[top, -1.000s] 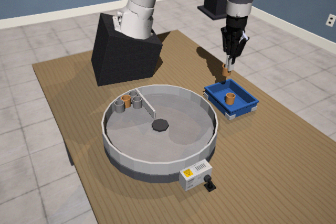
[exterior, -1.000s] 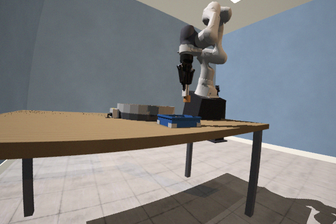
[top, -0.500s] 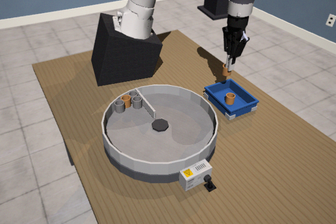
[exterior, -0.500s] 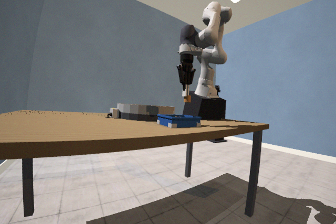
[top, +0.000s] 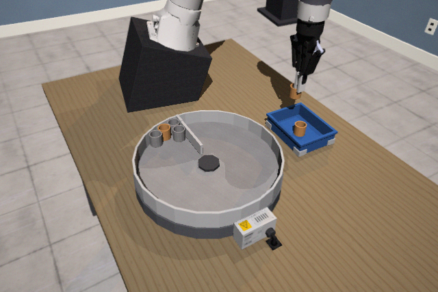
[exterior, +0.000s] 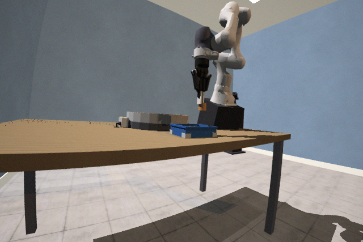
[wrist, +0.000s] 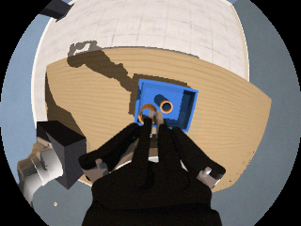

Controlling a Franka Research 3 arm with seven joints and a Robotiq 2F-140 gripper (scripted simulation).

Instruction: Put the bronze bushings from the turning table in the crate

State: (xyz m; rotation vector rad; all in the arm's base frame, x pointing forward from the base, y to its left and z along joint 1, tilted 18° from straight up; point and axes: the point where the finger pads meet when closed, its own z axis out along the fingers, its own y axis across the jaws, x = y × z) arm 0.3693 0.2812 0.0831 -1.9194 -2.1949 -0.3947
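My hand is 16 cm above the blue crate and 4 cm short of it. Round my hand: grey turning table 36 cm to the right, 14 cm below, 11 cm ahead.
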